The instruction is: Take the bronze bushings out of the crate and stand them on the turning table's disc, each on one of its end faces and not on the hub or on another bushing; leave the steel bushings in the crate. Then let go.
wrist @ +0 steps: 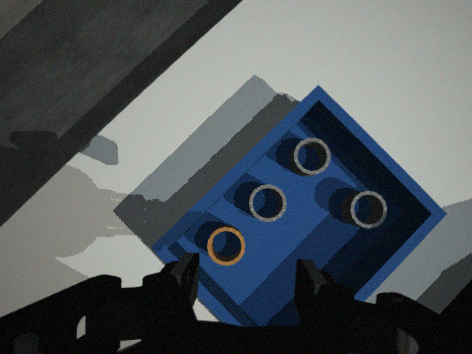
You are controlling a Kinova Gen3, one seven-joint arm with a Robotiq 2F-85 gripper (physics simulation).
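Frame: origin at the arm's base, x up, y left, z back, level; metres.
Where they show: gripper, between the fingertips: (pixel 246 275).
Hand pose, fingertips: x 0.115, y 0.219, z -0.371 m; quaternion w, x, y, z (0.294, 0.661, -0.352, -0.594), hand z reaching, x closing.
Each offset is from my fingertips to the top centre of the thing. "*": to the spot under its first point. Level surfaces: height alone.
The blue crate {* dx -0.098, dy -0.041, dz -0.132 m} (pixel 382 150) lies rotated below my gripper in the wrist view. A bronze bushing (pixel 226 246) stands upright in it, near the crate's left corner, with its open end up. Three steel bushings stand upright in the crate: one steel bushing {dx -0.117, dy +0.004, dz -0.042 m} (pixel 268 187) in the middle, another steel bushing {dx -0.117, dy -0.001, dz -0.098 m} (pixel 312 140) toward the top, and a third steel bushing {dx -0.117, dy -0.068, dz -0.091 m} (pixel 384 210) at the right. My gripper (pixel 246 275) is partly open above the crate's lower part, with nothing between its fingers; the bronze bushing shows just beyond the left fingertip. The turning table's disc does not show.
A dark grey slab-like surface (pixel 110 55) with a straight dark edge crosses the upper left. The crate's raised walls surround the bushings. Shadows of the crate and the arm fall on the pale table top {dx -0.148 m} (pixel 390 60).
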